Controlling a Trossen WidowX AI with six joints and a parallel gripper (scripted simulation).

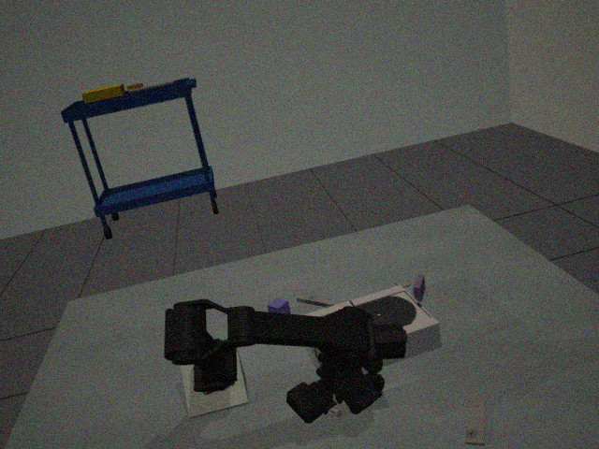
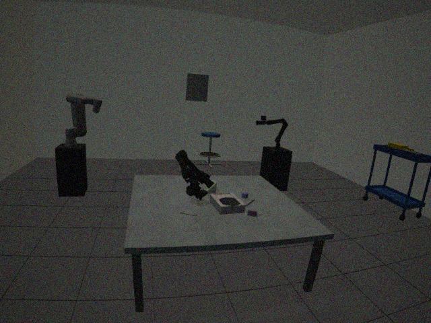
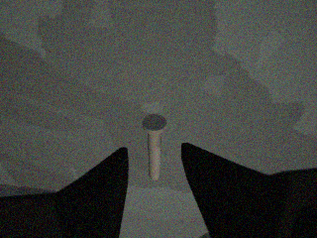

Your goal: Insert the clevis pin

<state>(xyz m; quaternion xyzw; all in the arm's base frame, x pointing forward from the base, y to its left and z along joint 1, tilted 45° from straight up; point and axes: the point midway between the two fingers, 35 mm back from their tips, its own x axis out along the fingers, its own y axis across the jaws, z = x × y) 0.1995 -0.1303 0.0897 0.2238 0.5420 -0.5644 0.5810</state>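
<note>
My gripper tip is 1 cm to the right of the steel clevis pin. Round my gripper tip: rimmed steel tray (17 cm to the left, 14 cm ahead, 3 cm above); then flat pale strip (22 cm ahead, 13 cm to the right, 1 cm below); then dark aluminium disc (18 cm to the left, 17 cm ahead, 5 cm above).
</note>
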